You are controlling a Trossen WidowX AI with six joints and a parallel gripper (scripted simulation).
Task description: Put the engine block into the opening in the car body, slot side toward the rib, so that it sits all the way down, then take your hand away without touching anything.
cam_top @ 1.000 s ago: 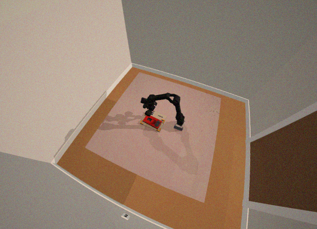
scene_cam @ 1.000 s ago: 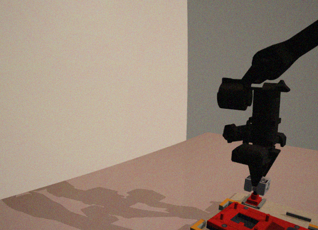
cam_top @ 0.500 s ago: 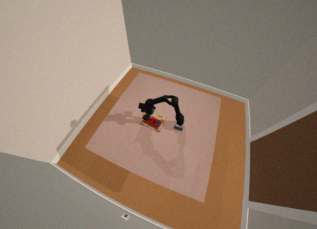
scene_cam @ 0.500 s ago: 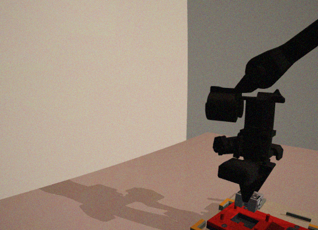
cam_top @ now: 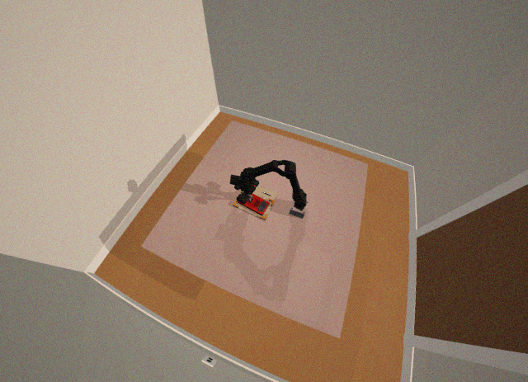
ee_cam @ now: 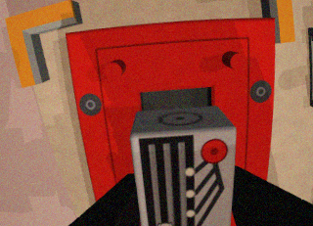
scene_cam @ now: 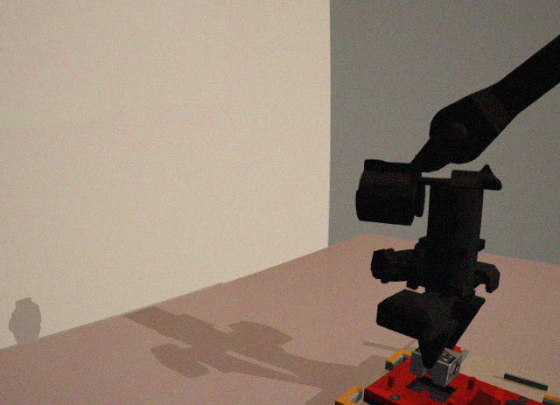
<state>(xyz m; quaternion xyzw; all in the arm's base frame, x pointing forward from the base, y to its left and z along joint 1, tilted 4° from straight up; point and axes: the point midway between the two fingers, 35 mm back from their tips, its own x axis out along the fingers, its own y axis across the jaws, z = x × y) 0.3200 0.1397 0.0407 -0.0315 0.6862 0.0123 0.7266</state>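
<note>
Now: gripper tip 1 cm above the grey engine block. From my gripper tip the other things lie so: black upright peg: 4 cm ahead, 11 cm to the right, 3 cm below.
</note>
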